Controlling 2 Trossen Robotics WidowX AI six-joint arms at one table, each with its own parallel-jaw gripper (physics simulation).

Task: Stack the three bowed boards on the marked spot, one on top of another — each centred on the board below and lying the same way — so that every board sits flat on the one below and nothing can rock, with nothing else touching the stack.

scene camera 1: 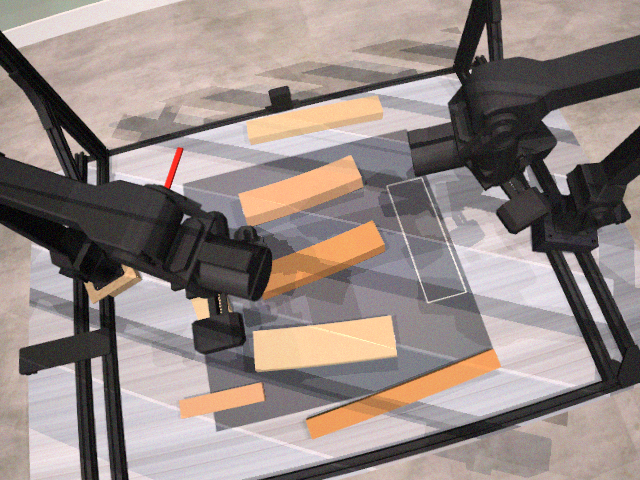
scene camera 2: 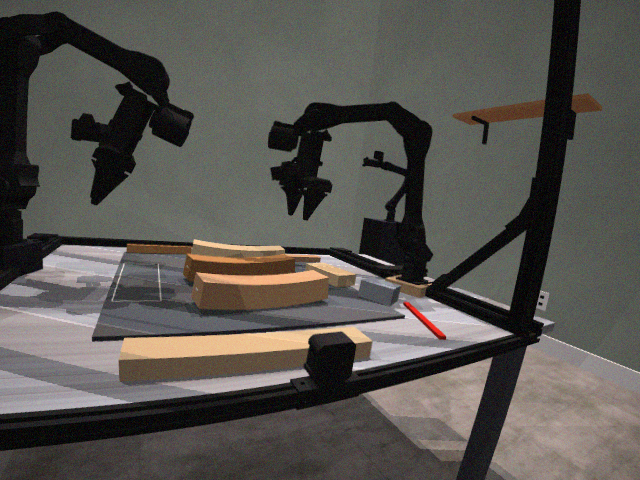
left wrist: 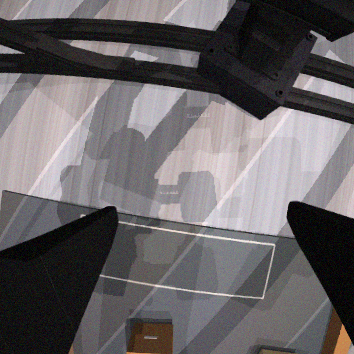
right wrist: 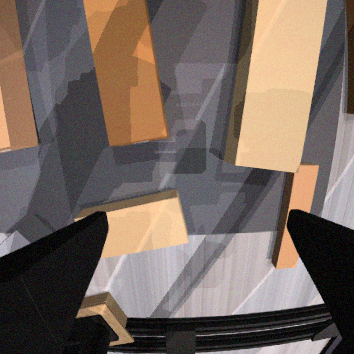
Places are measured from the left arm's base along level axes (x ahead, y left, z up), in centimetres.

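Pixels of known places: left gripper, fingertip midpoint: point(scene camera 1: 492, 191) point(scene camera 2: 93, 201) point(left wrist: 202, 212); right gripper, fingertip midpoint: point(scene camera 1: 231, 295) point(scene camera 2: 297, 217) point(right wrist: 198, 219); left arm's base at its link origin: point(scene camera 1: 570, 218) point(scene camera 2: 1, 241) point(left wrist: 262, 43); right arm's base at its link origin: point(scene camera 1: 105, 269) point(scene camera 2: 412, 280) point(right wrist: 93, 329).
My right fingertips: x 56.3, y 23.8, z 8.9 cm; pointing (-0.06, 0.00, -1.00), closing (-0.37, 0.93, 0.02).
Ahead of a thing's pixels: the offset from my right fingertips to its top centre.
Three bowed boards lie apart on the dark mat: a peach one @[dx -5.5, dy -24.8, dz -9.0 cm] point(scene camera 1: 302, 188) point(scene camera 2: 261, 291) point(right wrist: 15, 90), an orange one @[dx -11.3, dy -11.1, dz -8.9 cm] point(scene camera 1: 336, 256) point(scene camera 2: 240, 265) point(right wrist: 125, 75) and a pale one @[dx -14.4, dy +4.0, dz -9.0 cm] point(scene camera 1: 324, 343) point(scene camera 2: 237, 250) point(right wrist: 277, 90). Their tops look dipped in the middle in scene camera 2. The marked spot is a white outline point(scene camera 1: 407, 243) point(scene camera 2: 160, 281) point(left wrist: 269, 271) with no board in it. My left gripper point(scene camera 2: 96, 198) point(left wrist: 202, 212) is open and empty, high above the outline's side of the mat. My right gripper point(scene camera 2: 298, 214) point(right wrist: 198, 219) is open and empty, above the boards' other ends.
A long pale board point(scene camera 1: 315, 118) point(scene camera 2: 232, 353), a long orange strip @[dx -28.5, dy +10.1, dz -11.8 cm] point(scene camera 1: 403, 392), a short peach strip @[dx +2.0, dy +15.8, dz -12.5 cm] point(scene camera 1: 222, 400) point(right wrist: 295, 215), a pale block @[dx +9.4, dy -3.1, dz -11.3 cm] point(right wrist: 145, 225) point(scene camera 2: 330, 274), a grey block @[dx +18.7, dy -15.3, dz -10.2 cm] point(scene camera 2: 379, 291) and a red stick @[dx +24.5, dy -25.5, dz -14.1 cm] point(scene camera 1: 174, 167) point(scene camera 2: 423, 320) lie around the boards.
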